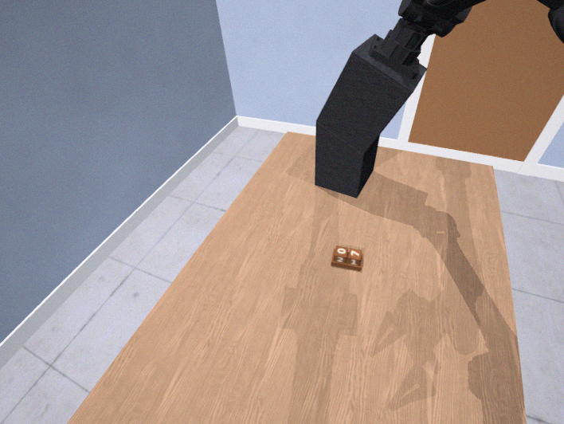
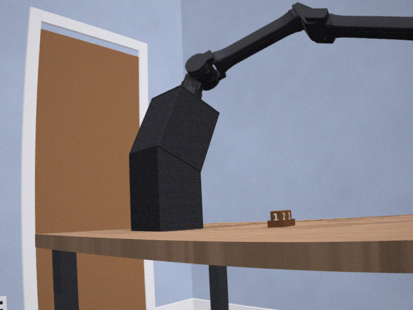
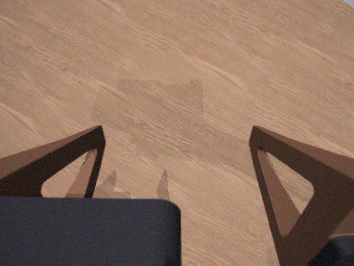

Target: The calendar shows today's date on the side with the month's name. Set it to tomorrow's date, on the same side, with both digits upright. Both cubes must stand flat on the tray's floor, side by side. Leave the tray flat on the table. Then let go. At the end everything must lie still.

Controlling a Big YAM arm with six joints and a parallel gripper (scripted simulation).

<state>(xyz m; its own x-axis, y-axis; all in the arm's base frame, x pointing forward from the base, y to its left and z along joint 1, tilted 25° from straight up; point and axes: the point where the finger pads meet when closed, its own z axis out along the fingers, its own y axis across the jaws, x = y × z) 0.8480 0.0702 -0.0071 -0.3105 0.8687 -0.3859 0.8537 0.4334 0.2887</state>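
Now: hand 530 mm past the brown tray, 70 mm to the left of it and 260 mm above it.
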